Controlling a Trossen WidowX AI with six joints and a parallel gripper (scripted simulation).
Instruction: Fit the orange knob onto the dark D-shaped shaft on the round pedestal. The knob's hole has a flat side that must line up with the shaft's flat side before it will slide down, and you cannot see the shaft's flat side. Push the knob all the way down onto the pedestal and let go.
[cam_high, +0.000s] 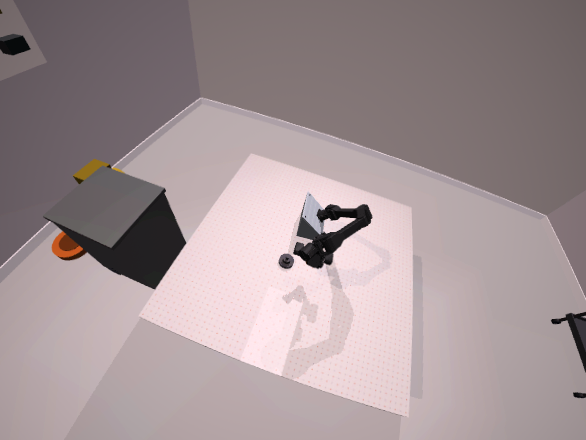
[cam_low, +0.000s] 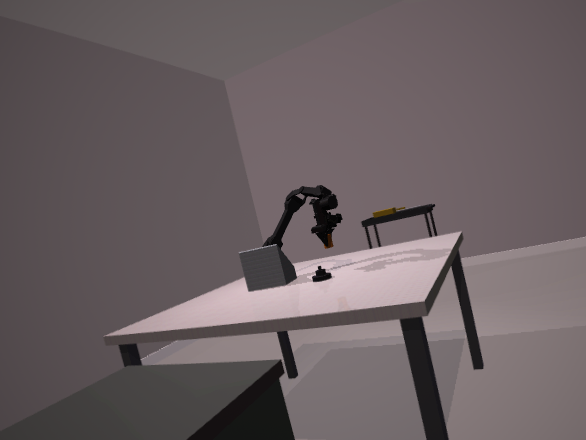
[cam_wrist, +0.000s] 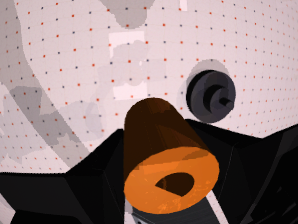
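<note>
My gripper tip is now 120 mm to the left of the dark round pedestal, 100 mm above it and 10 mm past it. From my gripper tip the other things lie so: orange knob 20 mm above.
</note>
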